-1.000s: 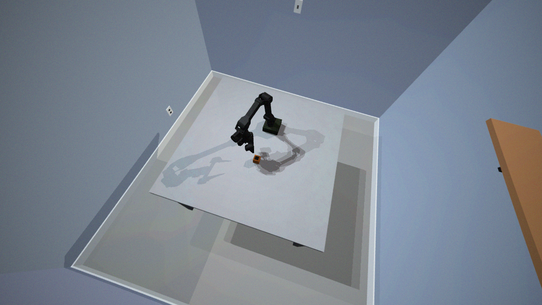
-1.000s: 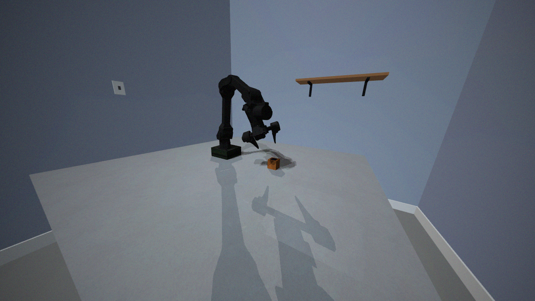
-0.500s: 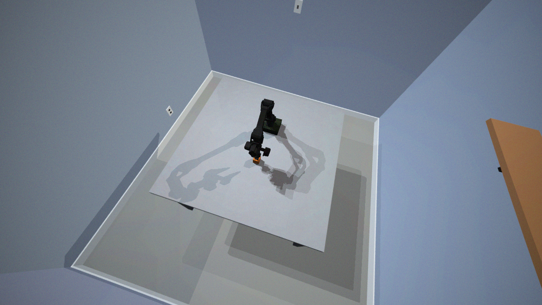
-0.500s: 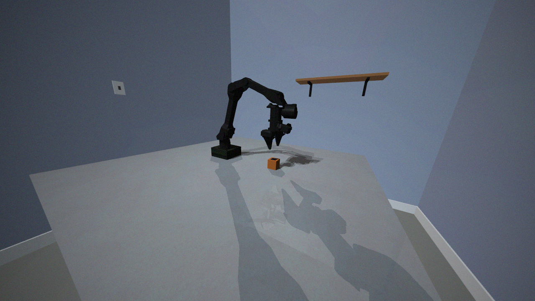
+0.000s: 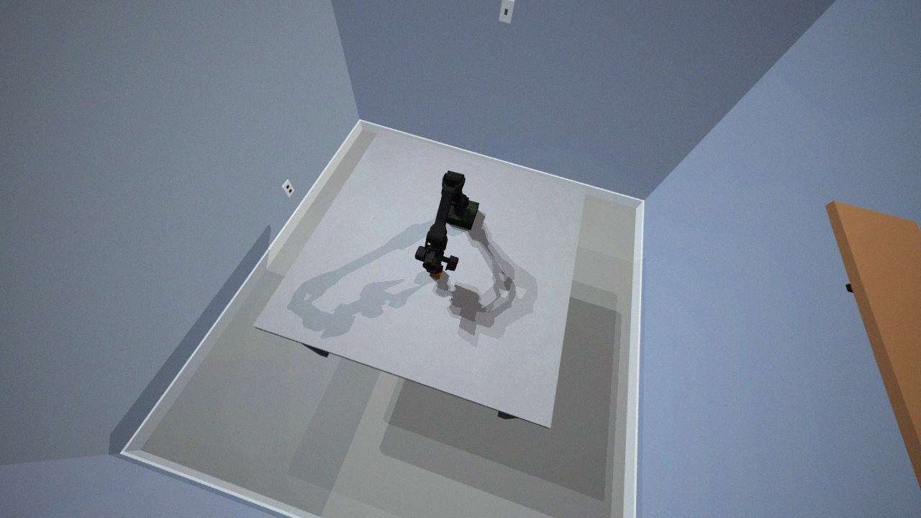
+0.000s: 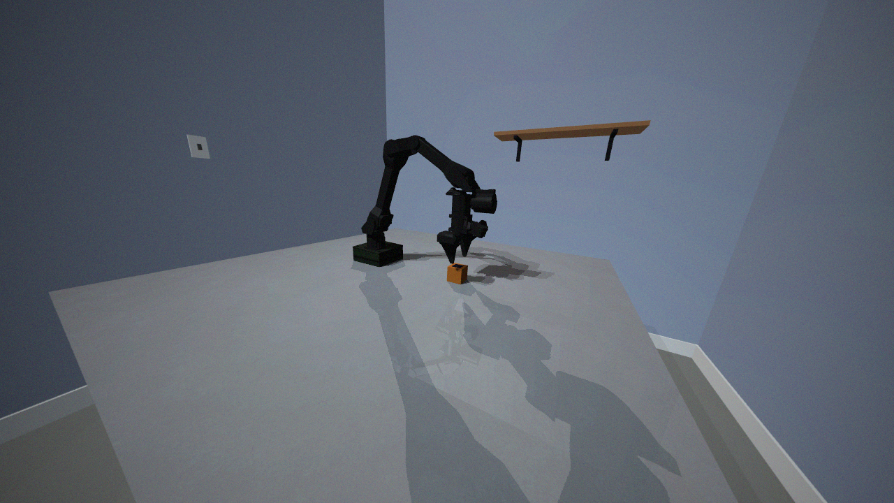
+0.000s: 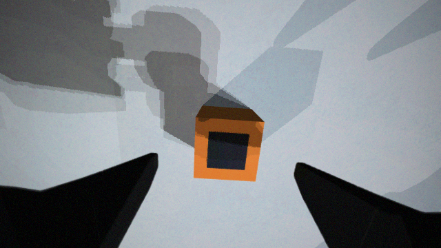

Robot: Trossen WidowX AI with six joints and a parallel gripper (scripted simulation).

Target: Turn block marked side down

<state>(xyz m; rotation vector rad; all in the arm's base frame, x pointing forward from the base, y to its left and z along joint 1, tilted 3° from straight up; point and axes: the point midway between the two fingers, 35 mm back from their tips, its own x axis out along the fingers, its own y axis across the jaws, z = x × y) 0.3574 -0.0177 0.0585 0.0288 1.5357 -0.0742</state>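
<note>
My gripper tip is now 30 mm above the orange block.
</note>
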